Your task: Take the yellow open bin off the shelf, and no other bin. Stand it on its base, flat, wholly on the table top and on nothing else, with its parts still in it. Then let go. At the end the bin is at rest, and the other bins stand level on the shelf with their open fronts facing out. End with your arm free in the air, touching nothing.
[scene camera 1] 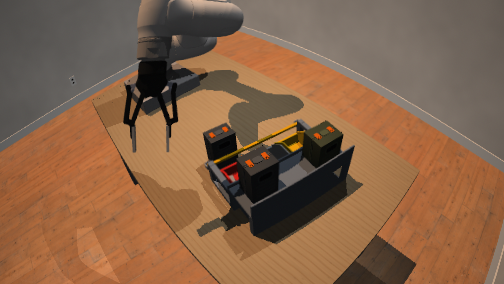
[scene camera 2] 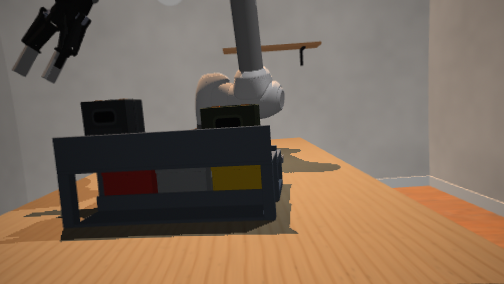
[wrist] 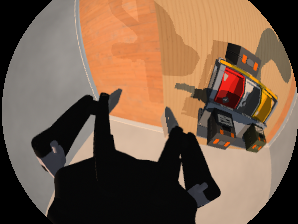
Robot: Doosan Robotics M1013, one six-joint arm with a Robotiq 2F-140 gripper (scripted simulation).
Note:
In view: the gripper [scene camera 2: 33,76], a yellow open bin [scene camera 2: 230,177], a grey bin [scene camera 2: 188,179] and a red bin [scene camera 2: 128,182].
The red bin shows as well in the wrist view [wrist: 233,88]. The gripper is seen too in scene camera 1 [scene camera 1: 150,150] and in the wrist view [wrist: 142,104].

